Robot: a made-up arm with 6 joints. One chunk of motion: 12 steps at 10 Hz.
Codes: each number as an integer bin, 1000 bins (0 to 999) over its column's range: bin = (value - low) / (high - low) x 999, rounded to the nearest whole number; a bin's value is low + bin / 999 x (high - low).
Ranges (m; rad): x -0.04..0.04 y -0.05..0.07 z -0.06..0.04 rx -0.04..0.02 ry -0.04..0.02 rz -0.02..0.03
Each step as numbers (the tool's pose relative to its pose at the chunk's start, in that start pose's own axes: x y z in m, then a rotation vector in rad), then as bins.
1 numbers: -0.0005 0.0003 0.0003 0.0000 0.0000 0.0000
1 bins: 493 419 602 666 666 400
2 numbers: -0.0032 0.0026 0.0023 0.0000 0.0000 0.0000
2 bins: 460 438 622 666 666 400
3 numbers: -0.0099 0.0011 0.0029 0.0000 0.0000 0.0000
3 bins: 376 425 628 666 666 400
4 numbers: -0.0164 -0.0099 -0.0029 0.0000 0.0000 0.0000
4 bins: 295 334 570 666 666 400
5 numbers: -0.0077 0.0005 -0.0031 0.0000 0.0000 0.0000
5 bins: 403 420 568 666 666 400
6 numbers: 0.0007 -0.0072 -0.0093 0.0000 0.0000 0.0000
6 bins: 508 356 506 666 666 400
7 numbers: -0.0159 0.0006 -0.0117 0.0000 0.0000 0.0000
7 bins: 301 421 483 666 666 400
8 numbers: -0.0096 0.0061 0.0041 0.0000 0.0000 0.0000
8 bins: 380 467 640 666 666 400
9 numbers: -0.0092 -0.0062 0.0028 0.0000 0.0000 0.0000
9 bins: 385 365 627 666 666 400
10 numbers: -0.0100 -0.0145 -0.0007 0.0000 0.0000 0.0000
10 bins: 375 296 592 666 666 400
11 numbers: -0.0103 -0.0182 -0.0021 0.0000 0.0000 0.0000
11 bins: 371 265 578 666 666 400
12 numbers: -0.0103 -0.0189 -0.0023 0.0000 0.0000 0.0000
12 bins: 371 259 576 666 666 400
